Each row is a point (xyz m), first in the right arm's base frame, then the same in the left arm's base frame.
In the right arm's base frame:
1: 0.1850 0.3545 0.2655
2: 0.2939 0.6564 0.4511
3: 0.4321 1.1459 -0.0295
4: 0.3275 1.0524 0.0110
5: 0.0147 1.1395 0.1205
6: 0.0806 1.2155 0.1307
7: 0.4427 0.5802 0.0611
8: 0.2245 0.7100 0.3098
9: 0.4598 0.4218 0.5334
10: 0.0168 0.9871 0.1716
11: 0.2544 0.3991 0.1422
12: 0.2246 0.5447 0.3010
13: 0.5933 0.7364 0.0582
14: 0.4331 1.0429 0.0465
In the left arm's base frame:
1: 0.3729 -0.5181 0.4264
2: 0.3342 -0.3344 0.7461
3: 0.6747 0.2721 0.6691
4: 0.5736 0.1892 0.6041
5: 0.2468 0.2784 0.5525
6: 0.2892 0.3323 0.6268
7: 0.6807 -0.2777 0.5077
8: 0.3510 -0.2195 0.6270
9: 0.4453 -0.6068 0.7988
10: 0.2329 0.1201 0.5283
11: 0.4952 -0.4416 0.3914
12: 0.3699 -0.3660 0.5523
13: 0.7936 -0.1602 0.6510
14: 0.6419 0.1492 0.6830

